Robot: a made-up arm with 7 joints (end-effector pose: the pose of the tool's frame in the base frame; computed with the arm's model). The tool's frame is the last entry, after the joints.
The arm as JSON. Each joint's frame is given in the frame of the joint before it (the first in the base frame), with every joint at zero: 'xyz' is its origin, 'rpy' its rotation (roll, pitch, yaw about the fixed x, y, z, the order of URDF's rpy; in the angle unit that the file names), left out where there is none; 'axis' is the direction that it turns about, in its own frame. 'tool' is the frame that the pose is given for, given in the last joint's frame.
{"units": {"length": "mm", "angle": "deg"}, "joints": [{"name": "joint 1", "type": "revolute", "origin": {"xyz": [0.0, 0.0, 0.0], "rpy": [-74.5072, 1.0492, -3.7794]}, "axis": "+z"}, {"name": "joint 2", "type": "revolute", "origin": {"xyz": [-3.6, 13.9, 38.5], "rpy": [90.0, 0.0, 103.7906]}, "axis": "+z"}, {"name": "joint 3", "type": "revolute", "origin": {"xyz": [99.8, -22.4, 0.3], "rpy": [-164.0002, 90.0, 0.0]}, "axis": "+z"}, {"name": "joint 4", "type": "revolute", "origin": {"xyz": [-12.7, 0.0, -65.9], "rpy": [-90.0, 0.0, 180.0]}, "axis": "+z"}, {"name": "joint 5", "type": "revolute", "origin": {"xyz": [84.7, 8.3, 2.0], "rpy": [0.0, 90.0, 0.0]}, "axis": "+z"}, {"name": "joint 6", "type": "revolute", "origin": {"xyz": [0.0, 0.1, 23.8], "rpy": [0.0, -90.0, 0.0]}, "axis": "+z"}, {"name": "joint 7", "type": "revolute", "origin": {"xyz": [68.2, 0.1, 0.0], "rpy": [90.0, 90.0, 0.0]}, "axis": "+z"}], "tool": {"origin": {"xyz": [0.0, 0.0, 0.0], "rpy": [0.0, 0.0, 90.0]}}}
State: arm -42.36 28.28 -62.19 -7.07 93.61 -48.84 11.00
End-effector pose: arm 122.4 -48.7 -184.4 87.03 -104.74 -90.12
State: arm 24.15 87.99 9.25 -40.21 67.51 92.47 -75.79
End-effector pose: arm 113.3 182.6 10.0 84.31 72.19 19.91
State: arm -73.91 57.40 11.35 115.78 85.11 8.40 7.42
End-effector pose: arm 200.7 283.3 -118.2 87.37 70.72 15.80
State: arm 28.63 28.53 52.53 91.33 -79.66 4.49 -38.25
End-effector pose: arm -225.6 196.9 -214.9 -49.52 16.76 97.14
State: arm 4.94 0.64 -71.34 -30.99 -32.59 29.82 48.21
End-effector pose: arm 2.6 -122.4 -126.1 -21.48 42.35 -35.24
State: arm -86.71 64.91 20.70 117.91 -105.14 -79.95 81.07
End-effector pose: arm 139.0 281.4 -53.5 77.61 21.03 -116.74
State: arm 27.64 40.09 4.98 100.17 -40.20 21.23 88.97
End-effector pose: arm -234.1 230.4 -157.6 -90.48 -88.78 -86.94
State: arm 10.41 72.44 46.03 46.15 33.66 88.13 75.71
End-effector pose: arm -27.7 339.1 -22.4 -88.51 -54.93 -98.05
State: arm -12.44 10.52 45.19 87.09 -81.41 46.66 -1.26
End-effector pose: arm 28.0 72.3 -327.8 -123.43 61.71 56.10
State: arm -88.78 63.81 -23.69 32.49 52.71 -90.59 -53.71
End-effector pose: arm 238.6 96.0 59.5 157.25 -18.82 -79.89
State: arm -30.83 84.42 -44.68 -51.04 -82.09 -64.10 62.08
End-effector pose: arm 131.7 80.7 3.1 -51.57 -8.55 8.93
